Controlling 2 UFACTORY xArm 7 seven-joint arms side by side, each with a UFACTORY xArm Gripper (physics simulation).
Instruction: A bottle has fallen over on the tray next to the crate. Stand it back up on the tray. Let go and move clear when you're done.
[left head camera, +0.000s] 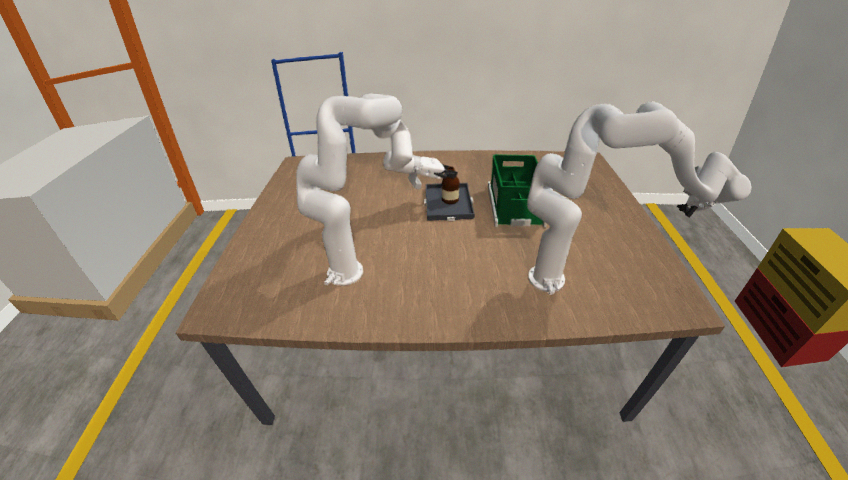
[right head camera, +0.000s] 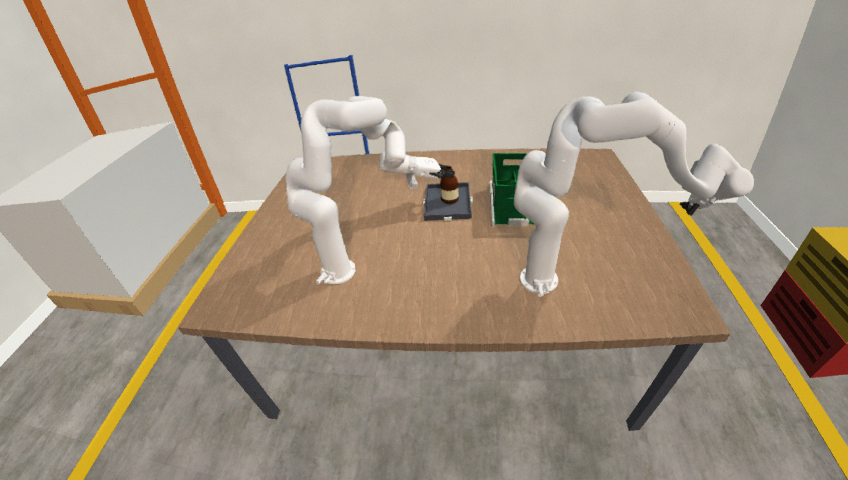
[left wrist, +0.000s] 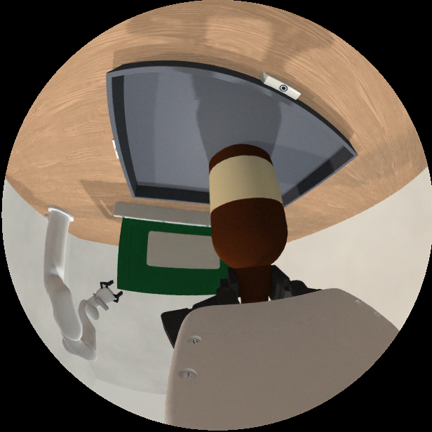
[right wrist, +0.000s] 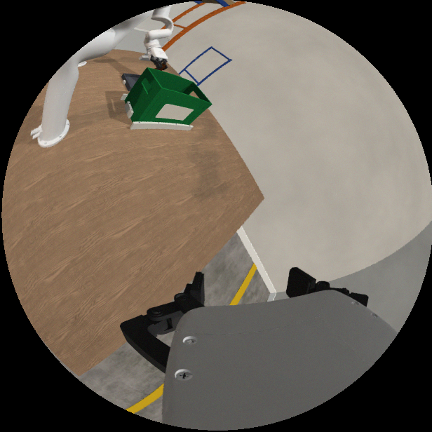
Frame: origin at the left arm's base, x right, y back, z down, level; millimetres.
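Seen in the pictures: left gripper, between the fingertips: (left head camera: 454, 172) (right head camera: 452, 172); right gripper, between the fingertips: (left head camera: 685, 196) (right head camera: 689, 193); left arm's base, origin of its link: (left head camera: 345, 272) (right head camera: 338, 272); right arm's base, origin of its link: (left head camera: 546, 278) (right head camera: 538, 280).
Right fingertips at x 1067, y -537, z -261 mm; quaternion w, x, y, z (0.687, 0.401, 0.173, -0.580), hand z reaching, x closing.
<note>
Offsets run from my right fingertips to a thing's top centre. Level surfaces: height alone.
The brown bottle with a cream label {dx -892, dy -21, dz +101 mm} (left head camera: 451, 189) (right head camera: 449, 189) (left wrist: 249, 220) is upright over the dark tray {dx -894, dy -5, dz +236 mm} (left head camera: 451, 212) (right head camera: 447, 212) (left wrist: 160, 125), its base within the rim; whether the base touches the tray floor is hard to tell. My left gripper (left head camera: 449, 172) (right head camera: 445, 172) (left wrist: 250, 279) is shut on the bottle's neck, reaching in from the left. My right gripper (left head camera: 688, 209) (right head camera: 690, 207) (right wrist: 248, 284) is open and empty, beyond the table's right edge. The green crate {dx -622, dy -93, dz +86 mm} (left head camera: 505, 205) (right head camera: 502, 205) (left wrist: 132, 260) (right wrist: 145, 105) stands right of the tray in the head views.
The wooden table {dz +261 mm} (left head camera: 416, 285) (right head camera: 416, 285) carries both arm bases in front of the tray and crate. The right arm partly hides the crate in the head views. A blue frame (left head camera: 307, 58) (right head camera: 318, 61) stands behind the table. Yellow and red boxes (left head camera: 815, 273) stand on the floor at the right.
</note>
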